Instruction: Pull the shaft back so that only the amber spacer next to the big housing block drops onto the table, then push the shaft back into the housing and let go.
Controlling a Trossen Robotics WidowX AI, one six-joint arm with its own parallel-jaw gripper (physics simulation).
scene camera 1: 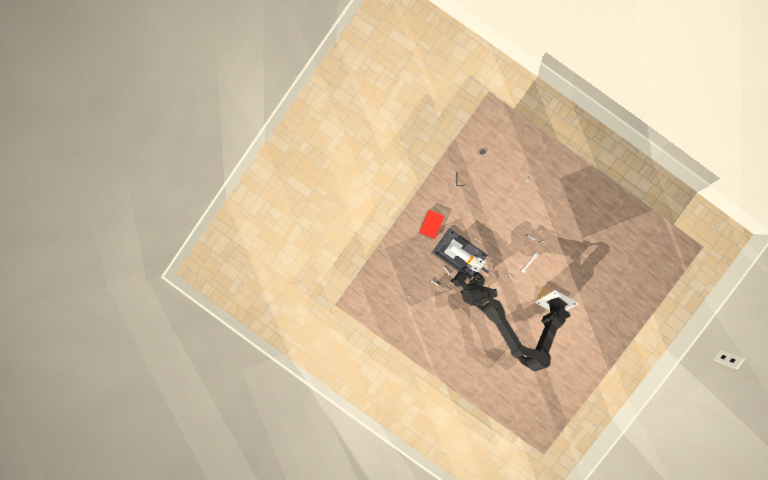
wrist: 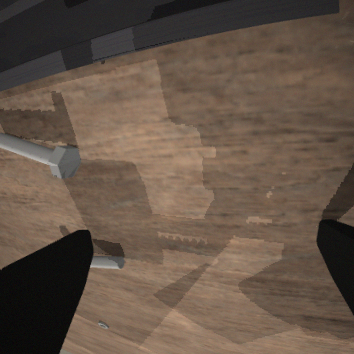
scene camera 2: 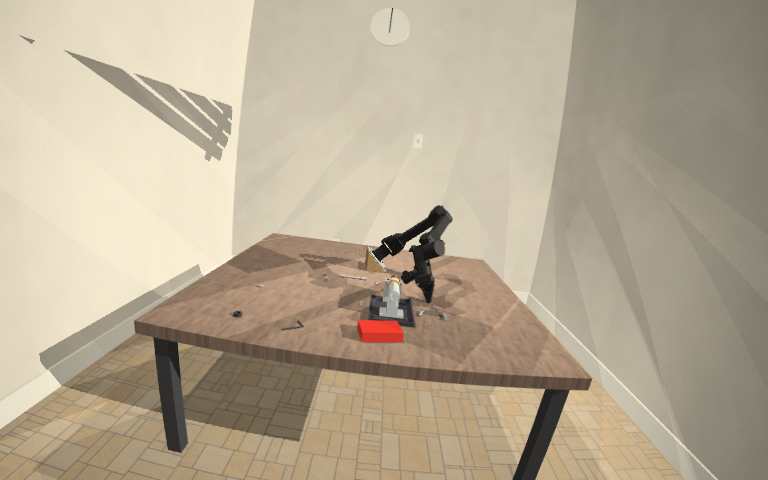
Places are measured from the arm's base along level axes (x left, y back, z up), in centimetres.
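Where they show: gripper, between the fingertips: [scene camera 1: 455, 286] [wrist: 205, 236] [scene camera 2: 429, 303]; arm's base, origin of its link: [scene camera 1: 557, 302] [scene camera 2: 376, 256].
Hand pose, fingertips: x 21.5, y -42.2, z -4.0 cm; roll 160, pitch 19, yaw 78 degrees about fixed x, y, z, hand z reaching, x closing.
Things, the pixels of their top centre, and the offset from my fingertips.
- amber spacer, centre of its top: [scene camera 2: 394, 280] [scene camera 1: 470, 259] dy -4.2, dx -14.1, dz +8.6 cm
- small washer, centre of its top: [wrist: 102, 325] dy -15.4, dx +18.3, dz -1.4 cm
- red block, centre of its top: [scene camera 2: 380, 326] [scene camera 1: 432, 224] dy -27.3, dx -17.5, dz +1.4 cm
- wrench, centre of its top: [scene camera 2: 352, 276] [scene camera 1: 529, 262] dy +22.8, dx -30.3, dz -0.9 cm
- hex key, centre of its top: [scene camera 1: 459, 179] dy -28.9, dx -43.6, dz -1.2 cm
- dark ring, centre of its top: [scene camera 1: 482, 151] dy -27.7, dx -60.7, dz -0.6 cm
A light grey housing block [scene camera 1: 454, 248] [scene camera 2: 391, 305] stands on a dark tray-like base [scene camera 1: 442, 241] [wrist: 240, 23]. The amber spacer [scene camera 1: 470, 259] [scene camera 2: 393, 280] shows as a thin ring on the light assembly above the base, towards the arm's side. The shaft and its contact with the housing are too small to make out. My gripper [scene camera 1: 459, 280] [scene camera 2: 428, 300] [wrist: 205, 236] is open and empty, pointing down beside the base, low over the table. The wrist view shows bare wood between the fingertips, and the spacer does not show there.
Grey bolts [scene camera 1: 434, 281] [scene camera 2: 444, 316] [wrist: 65, 161] lie near my gripper. A small washer [wrist: 103, 324] lies close by. A red block [scene camera 1: 431, 224] [scene camera 2: 380, 332] sits beside the base. A wrench [scene camera 1: 529, 262] [scene camera 2: 352, 277], a hex key [scene camera 1: 457, 180] and a dark ring [scene camera 1: 482, 151] lie farther off.
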